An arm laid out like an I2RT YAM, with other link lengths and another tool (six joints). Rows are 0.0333 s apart.
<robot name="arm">
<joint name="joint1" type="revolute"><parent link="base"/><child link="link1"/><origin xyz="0 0 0.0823" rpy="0 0 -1.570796"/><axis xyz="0 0 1"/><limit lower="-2.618" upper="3.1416"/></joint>
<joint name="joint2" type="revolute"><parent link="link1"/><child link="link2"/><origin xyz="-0.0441 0.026 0.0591" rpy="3.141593 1.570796 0"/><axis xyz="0 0 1"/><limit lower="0" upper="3.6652"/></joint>
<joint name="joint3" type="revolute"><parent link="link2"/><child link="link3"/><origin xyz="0 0.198 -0.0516" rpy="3.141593 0 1.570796"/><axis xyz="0 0 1"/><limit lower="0" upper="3.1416"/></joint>
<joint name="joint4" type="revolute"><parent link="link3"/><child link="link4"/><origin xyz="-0.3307 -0.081 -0.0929" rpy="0 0 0"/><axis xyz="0 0 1"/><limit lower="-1.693" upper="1.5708"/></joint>
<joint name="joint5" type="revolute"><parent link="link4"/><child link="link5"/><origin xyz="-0.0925 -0.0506 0.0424" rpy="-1.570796 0 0"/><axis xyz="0 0 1"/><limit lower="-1.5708" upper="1.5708"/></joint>
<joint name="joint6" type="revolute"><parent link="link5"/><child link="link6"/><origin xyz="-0.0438 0 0.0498" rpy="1.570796 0 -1.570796"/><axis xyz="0 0 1"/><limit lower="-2.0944" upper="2.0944"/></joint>
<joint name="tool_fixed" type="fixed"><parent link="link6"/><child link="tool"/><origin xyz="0.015 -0.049 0.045" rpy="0 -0.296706 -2.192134"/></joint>
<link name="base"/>
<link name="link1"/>
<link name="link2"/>
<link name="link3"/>
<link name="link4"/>
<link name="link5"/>
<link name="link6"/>
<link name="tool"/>
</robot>
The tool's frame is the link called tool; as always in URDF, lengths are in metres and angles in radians.
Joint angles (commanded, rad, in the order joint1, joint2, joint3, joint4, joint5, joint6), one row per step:
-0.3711 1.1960 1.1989 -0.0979 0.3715 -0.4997
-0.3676 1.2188 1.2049 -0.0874 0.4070 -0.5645
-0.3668 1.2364 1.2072 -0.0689 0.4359 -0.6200
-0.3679 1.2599 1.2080 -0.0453 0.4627 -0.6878
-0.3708 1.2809 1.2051 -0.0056 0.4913 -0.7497
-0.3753 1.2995 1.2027 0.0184 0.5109 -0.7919
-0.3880 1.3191 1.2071 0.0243 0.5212 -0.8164
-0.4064 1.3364 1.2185 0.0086 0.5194 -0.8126
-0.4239 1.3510 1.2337 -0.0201 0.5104 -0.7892
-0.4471 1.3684 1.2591 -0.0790 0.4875 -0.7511
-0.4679 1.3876 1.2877 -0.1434 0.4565 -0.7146
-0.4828 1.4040 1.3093 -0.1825 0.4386 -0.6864
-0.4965 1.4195 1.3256 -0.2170 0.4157 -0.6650
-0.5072 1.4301 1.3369 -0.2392 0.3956 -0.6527
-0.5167 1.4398 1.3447 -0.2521 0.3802 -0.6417
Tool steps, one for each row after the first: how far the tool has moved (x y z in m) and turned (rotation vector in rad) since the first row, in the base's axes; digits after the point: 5 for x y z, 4 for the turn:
0.00618 -0.00073 -0.00592 -0.0477 0.0516 -0.0259
0.01066 -0.00208 -0.01012 -0.0903 0.0889 -0.0491
0.01687 -0.00441 -0.01734 -0.1395 0.1381 -0.0708
0.02154 -0.00770 -0.02256 -0.1877 0.1707 -0.0984
0.02541 -0.01165 -0.02907 -0.2169 0.2013 -0.1191
0.02795 -0.01944 -0.03555 -0.2291 0.2309 -0.1385
0.02854 -0.02969 -0.04063 -0.2176 0.2503 -0.1521
0.02818 -0.03932 -0.04440 -0.1908 0.2600 -0.1590
0.02719 -0.05131 -0.04955 -0.1445 0.2781 -0.1574
0.02681 -0.06162 -0.05515 -0.0953 0.2991 -0.1464
0.02633 -0.06958 -0.05859 -0.0595 0.3078 -0.1449
0.02637 -0.07641 -0.06377 -0.0270 0.3201 -0.1368
0.02627 -0.08130 -0.06709 -0.0055 0.3279 -0.1283
0.02615 -0.08592 -0.07008 0.0120 0.3311 -0.1237

